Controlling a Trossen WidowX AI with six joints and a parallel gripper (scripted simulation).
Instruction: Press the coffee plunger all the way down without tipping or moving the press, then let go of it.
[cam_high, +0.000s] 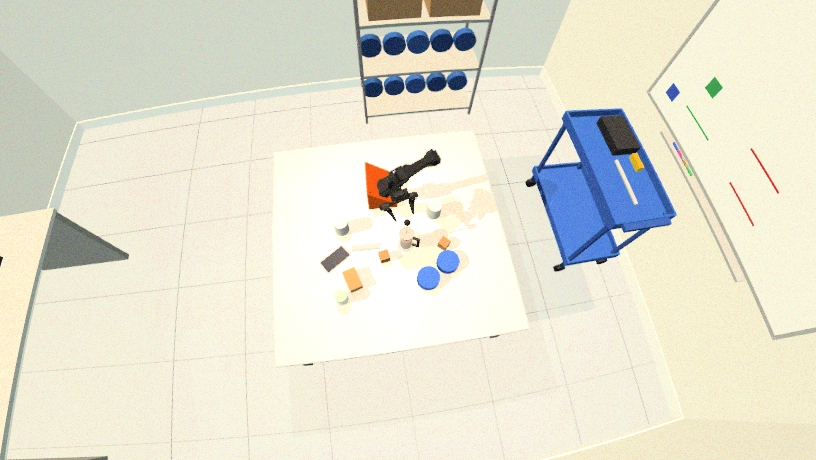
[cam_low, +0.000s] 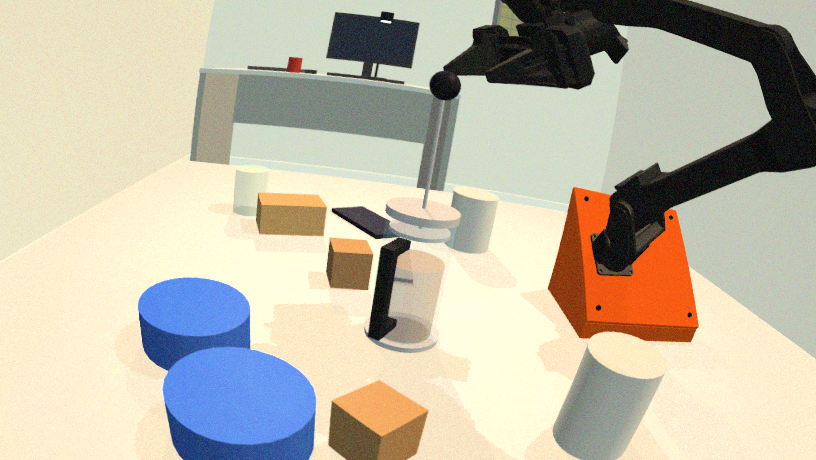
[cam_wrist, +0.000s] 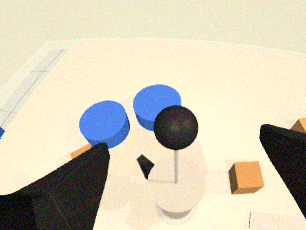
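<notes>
My gripper tip is now 30 mm short of the coffee press, 20 mm to the right of it and 150 mm above it. From my gripper tip the other things lie so: dark flat slab 40 mm ahead, 380 mm to the right, 280 mm below.
</notes>
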